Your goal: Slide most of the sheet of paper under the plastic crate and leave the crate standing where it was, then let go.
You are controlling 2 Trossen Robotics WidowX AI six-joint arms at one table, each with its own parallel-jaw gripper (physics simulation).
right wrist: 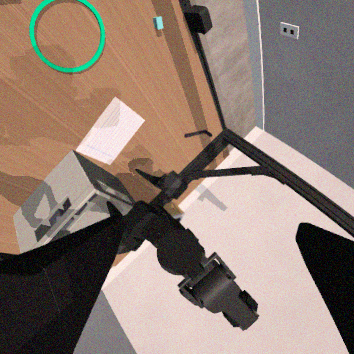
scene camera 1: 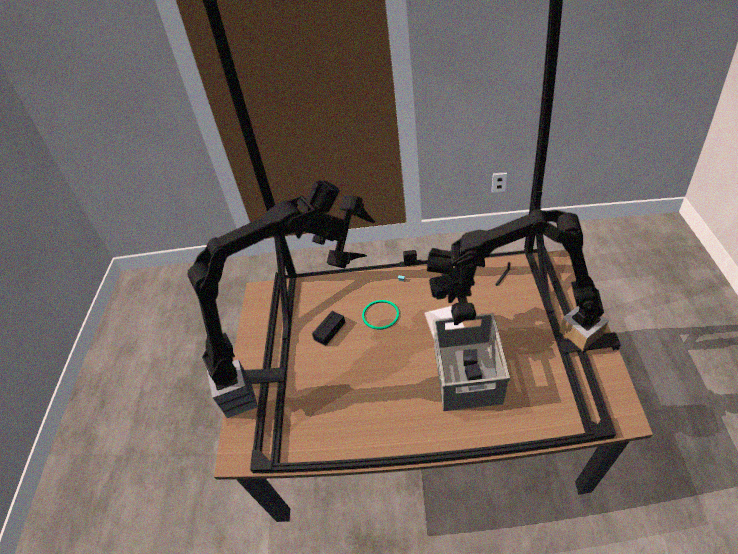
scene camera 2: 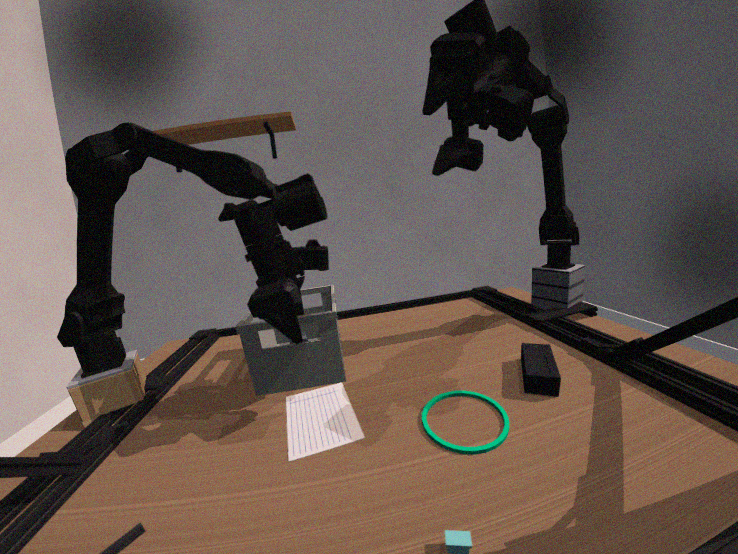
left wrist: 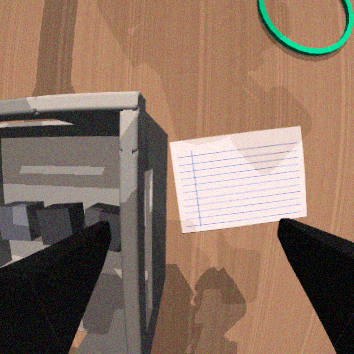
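Observation:
The lined white sheet of paper lies flat beside the grey plastic crate, close to its wall. All four paper corners show in the left wrist view, so it looks outside the crate's base. The crate stands upright with several dark blocks inside. My left gripper is open and empty above the crate's end wall. In its wrist view one finger overlaps the crate, the other the paper's lower right corner. My right gripper is open, high and far from both.
A green ring and a black block lie on the table on the other side of the paper from the left arm's base. A small teal block and a thin black bent rod lie farther off. A black frame borders the table.

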